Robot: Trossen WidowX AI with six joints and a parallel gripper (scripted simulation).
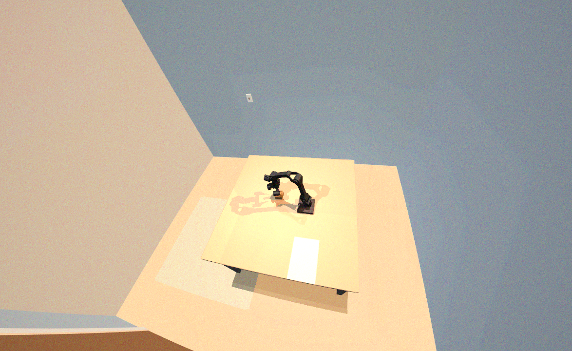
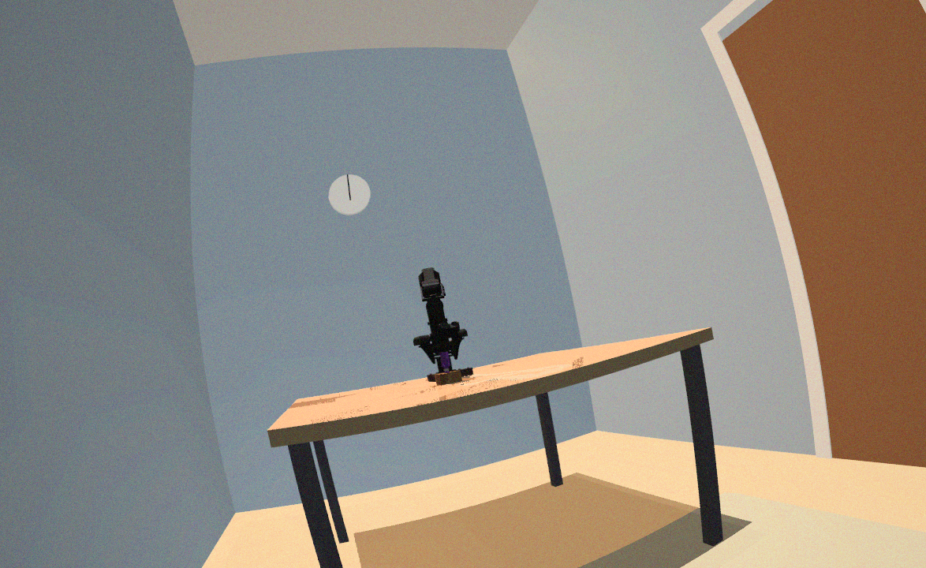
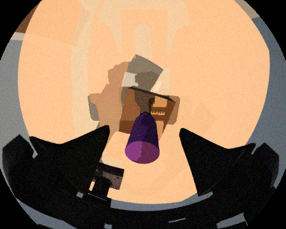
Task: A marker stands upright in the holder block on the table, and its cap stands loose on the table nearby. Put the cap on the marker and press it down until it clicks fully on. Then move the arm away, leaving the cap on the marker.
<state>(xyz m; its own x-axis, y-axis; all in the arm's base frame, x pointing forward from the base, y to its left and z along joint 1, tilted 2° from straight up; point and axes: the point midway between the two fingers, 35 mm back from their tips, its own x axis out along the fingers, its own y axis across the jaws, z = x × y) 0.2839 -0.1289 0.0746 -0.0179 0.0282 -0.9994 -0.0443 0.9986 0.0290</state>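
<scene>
My gripper tip is now right at the marker. Round my gripper tip: purple cap: 1 cm above; holder block: 6 cm below.
</scene>
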